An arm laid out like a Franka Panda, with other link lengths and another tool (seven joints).
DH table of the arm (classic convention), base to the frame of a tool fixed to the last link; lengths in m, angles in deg. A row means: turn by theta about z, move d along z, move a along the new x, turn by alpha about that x. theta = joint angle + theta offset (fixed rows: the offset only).
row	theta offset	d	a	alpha
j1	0	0.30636	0	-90
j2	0	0	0	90
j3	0	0.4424	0.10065	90
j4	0	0	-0.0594	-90
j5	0	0.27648	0	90
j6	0	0	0.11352	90
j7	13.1	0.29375	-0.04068	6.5
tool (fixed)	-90	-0.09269	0	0
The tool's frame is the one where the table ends.
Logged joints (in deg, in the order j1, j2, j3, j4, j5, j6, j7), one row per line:
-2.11, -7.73, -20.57, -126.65, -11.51, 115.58, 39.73
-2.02, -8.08, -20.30, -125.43, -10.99, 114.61, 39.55
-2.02, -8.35, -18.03, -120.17, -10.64, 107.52, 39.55
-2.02, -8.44, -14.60, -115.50, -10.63, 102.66, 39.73
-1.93, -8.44, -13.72, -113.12, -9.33, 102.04, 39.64
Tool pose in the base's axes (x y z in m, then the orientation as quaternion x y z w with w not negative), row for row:
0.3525, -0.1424, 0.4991, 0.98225, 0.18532, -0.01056, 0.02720
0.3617, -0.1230, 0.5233, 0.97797, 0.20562, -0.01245, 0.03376
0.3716, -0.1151, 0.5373, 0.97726, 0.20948, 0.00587, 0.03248
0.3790, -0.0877, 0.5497, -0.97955, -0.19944, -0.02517, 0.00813
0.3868, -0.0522, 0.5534, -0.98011, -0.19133, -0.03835, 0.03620
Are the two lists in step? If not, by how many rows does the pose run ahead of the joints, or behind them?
The pose runs 2 rows ahead of the joints: the pose in row i belongs to the joints in row i + 2.
